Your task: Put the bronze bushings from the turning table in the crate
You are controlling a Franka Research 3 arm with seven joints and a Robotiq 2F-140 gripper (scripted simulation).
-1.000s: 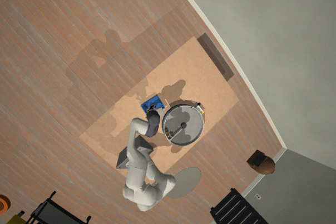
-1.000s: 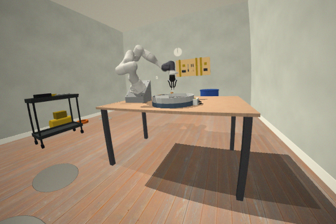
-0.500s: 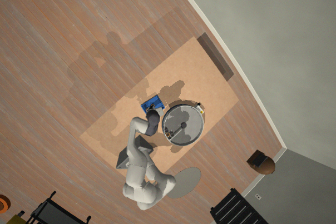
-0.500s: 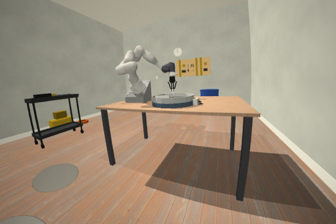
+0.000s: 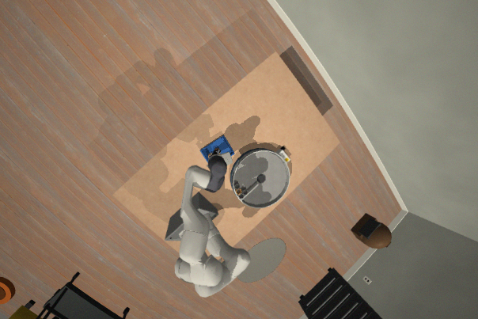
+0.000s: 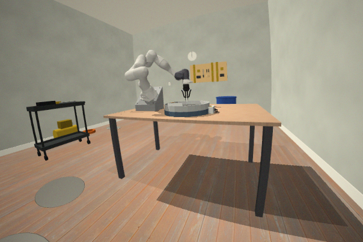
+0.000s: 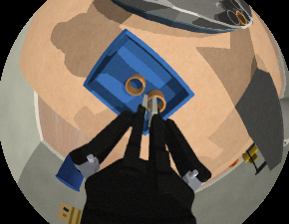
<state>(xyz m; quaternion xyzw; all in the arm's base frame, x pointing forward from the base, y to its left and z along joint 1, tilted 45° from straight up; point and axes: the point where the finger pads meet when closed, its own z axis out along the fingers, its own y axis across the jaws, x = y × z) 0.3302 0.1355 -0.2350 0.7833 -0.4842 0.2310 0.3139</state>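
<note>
My gripper is now 40 mm short of the blue crate, 10 mm to the left of it and 50 mm above it. From my hand the other things lie so: grey turning table 160 mm ahead, 360 mm to the right, 30 mm below.
</note>
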